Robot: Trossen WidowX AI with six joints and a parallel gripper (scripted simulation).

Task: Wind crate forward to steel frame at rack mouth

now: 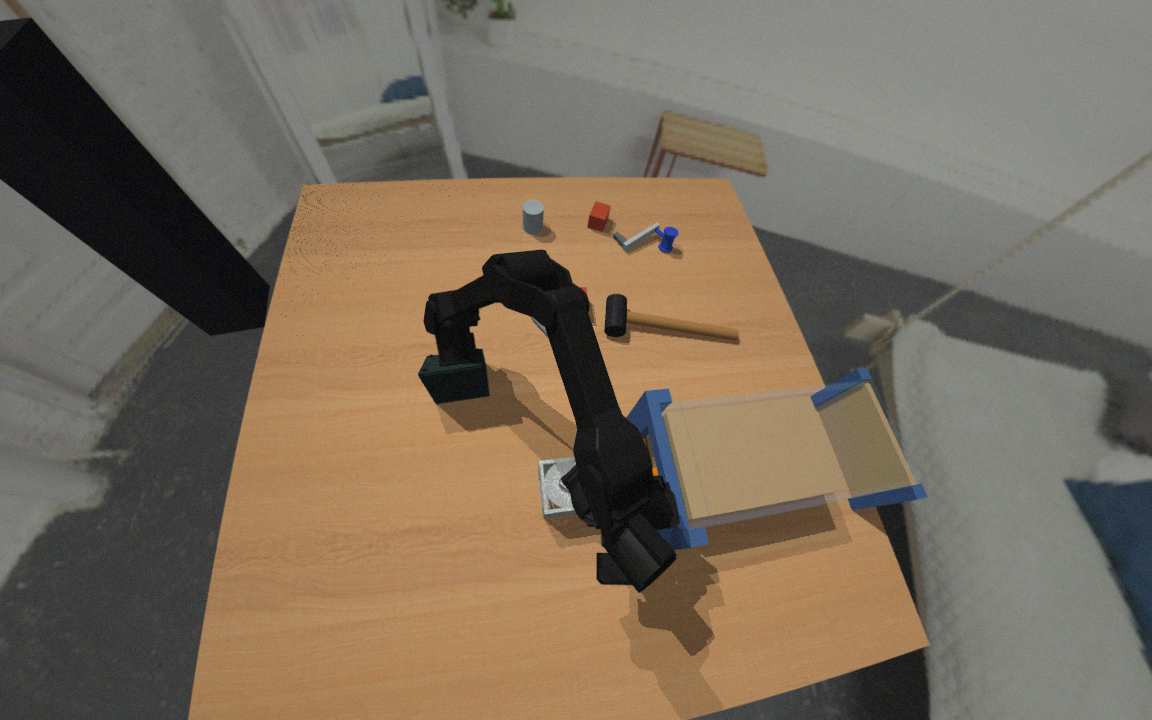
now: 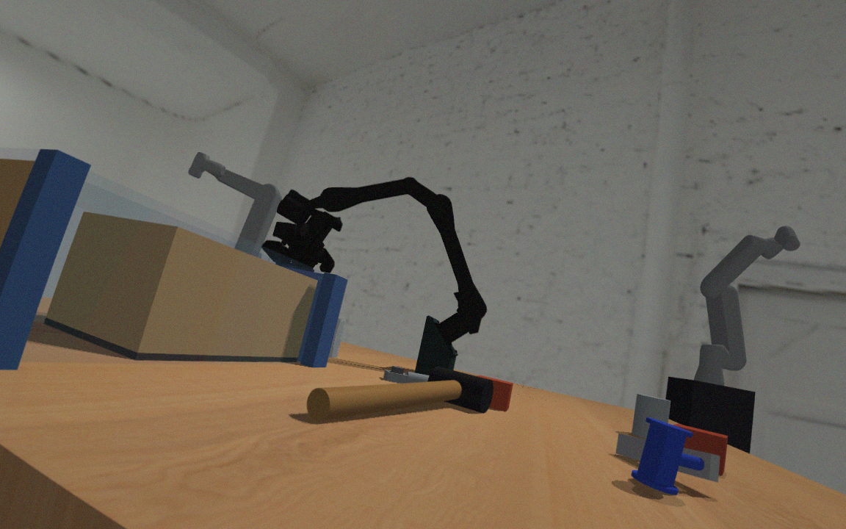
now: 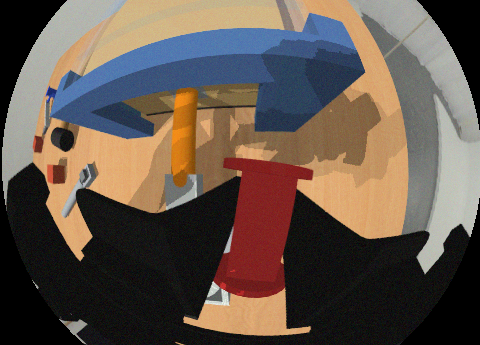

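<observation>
The red-knobbed winch handle is 4 cm behind my gripper tip, 3 cm to the left of it and 2 cm below it. The rest, counted from my gripper tip: winch (10 cm behind, 7 cm to the left, 10 cm below); then red knob (2 cm behind, 1 cm above); then blue steel frame (8 cm ahead, 6 cm to the left, 2 cm below).
</observation>
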